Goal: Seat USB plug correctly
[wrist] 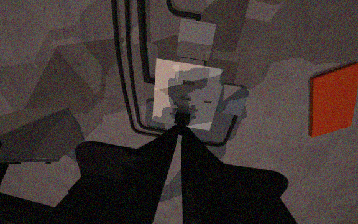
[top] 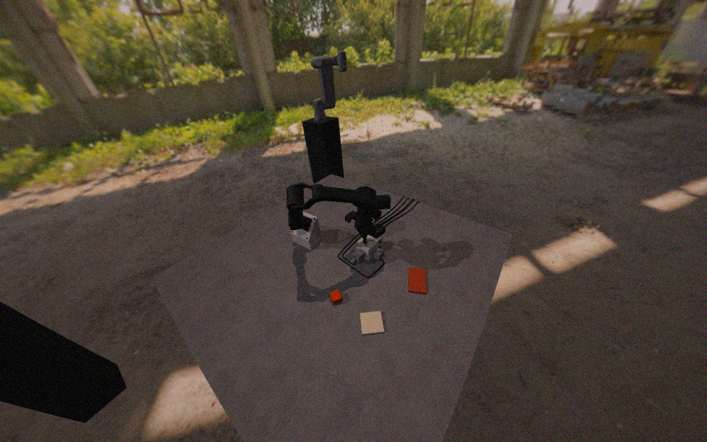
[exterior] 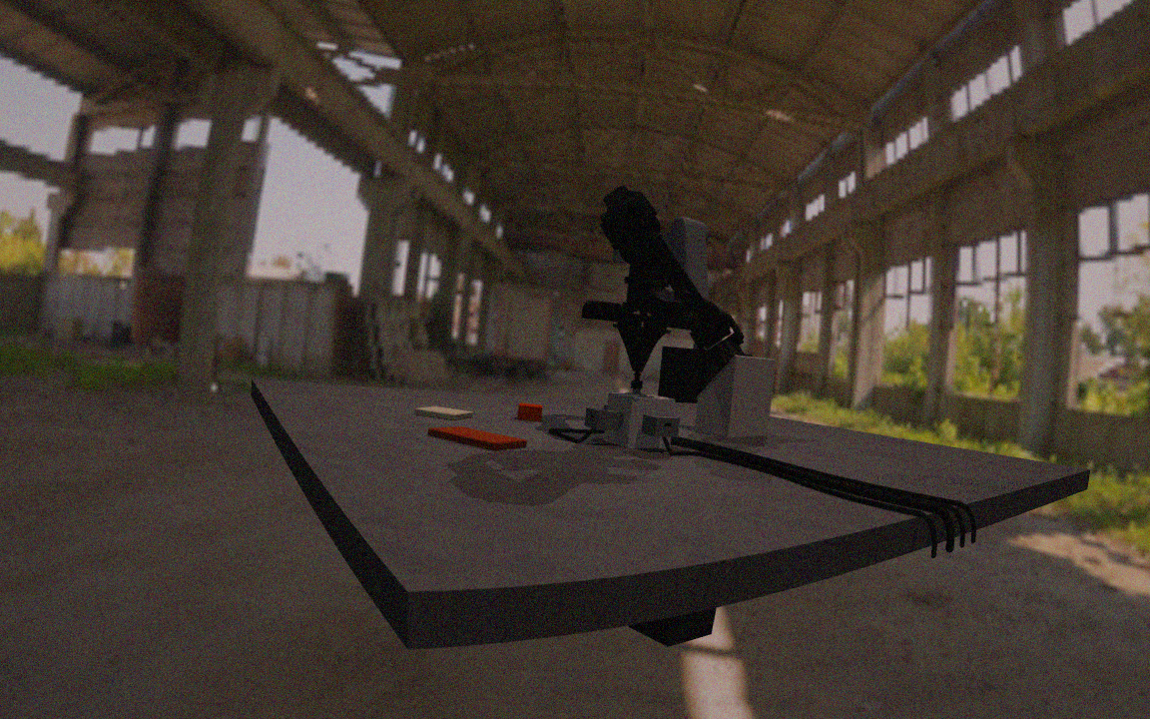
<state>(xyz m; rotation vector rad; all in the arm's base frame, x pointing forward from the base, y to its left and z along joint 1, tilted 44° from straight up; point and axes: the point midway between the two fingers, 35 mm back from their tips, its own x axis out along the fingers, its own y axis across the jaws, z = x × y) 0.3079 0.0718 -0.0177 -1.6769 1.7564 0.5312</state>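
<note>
The black USB plug is 20 mm below my gripper tip. Round my gripper tip: red block: 30 mm ahead, 260 mm to the right, 100 mm below; then orange flat slab: 270 mm ahead, 10 mm to the right, 110 mm below; then beige tile: 200 mm ahead, 270 mm to the right, 110 mm below.
</note>
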